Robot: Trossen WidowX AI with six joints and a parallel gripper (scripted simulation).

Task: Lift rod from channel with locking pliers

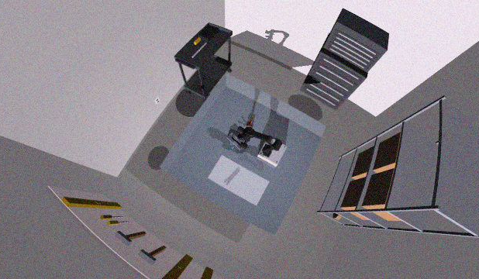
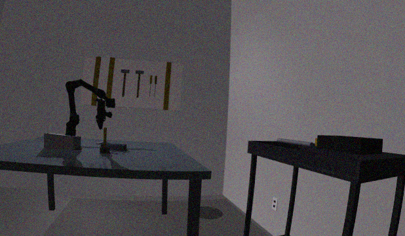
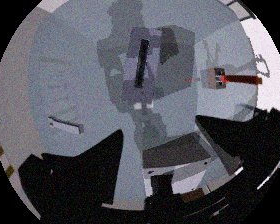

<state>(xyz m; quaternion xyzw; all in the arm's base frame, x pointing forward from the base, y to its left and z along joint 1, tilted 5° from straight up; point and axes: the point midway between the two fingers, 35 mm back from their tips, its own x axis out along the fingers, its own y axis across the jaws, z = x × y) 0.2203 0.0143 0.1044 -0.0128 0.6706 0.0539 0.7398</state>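
Now: the yellow handle 70 mm ahead of my gripper tip, 230 mm to the right of it and 30 mm below it. Round my gripper tip: small dark holster (70 mm ahead, 210 mm to the right, 130 mm below); then grey channel block (100 mm ahead, 10 mm to the left, 120 mm below); then grey strip (50 mm behind, 360 mm to the left, 130 mm below).
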